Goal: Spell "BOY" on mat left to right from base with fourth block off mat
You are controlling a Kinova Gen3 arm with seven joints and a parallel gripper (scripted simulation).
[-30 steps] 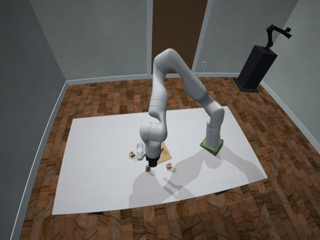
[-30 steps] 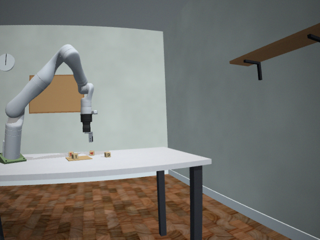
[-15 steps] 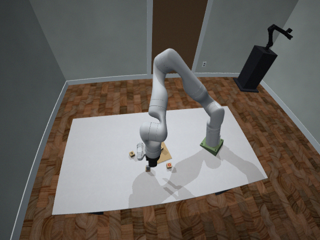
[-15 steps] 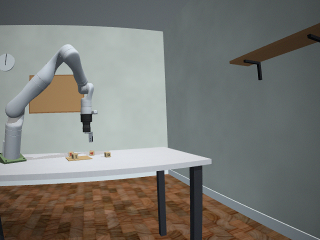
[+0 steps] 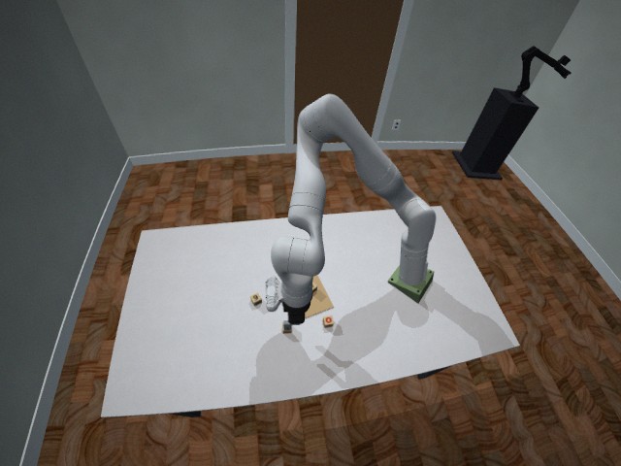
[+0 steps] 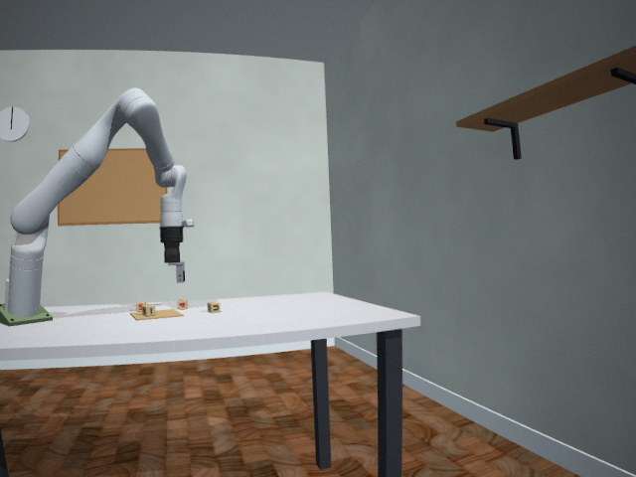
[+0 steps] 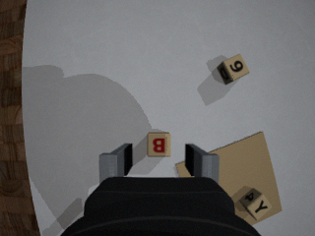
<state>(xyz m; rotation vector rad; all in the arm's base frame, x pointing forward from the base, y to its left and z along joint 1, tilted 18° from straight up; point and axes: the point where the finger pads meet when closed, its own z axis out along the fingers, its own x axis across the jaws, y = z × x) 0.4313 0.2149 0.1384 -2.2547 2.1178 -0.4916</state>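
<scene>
The B block lies 90 mm below my hand. Also, from my hand: Y block (150 mm to the right, 90 mm below, 80 mm behind); then tan mat (120 mm to the right, 100 mm below, 70 mm behind); then O block (130 mm behind, 90 mm below, 20 mm to the right).
</scene>
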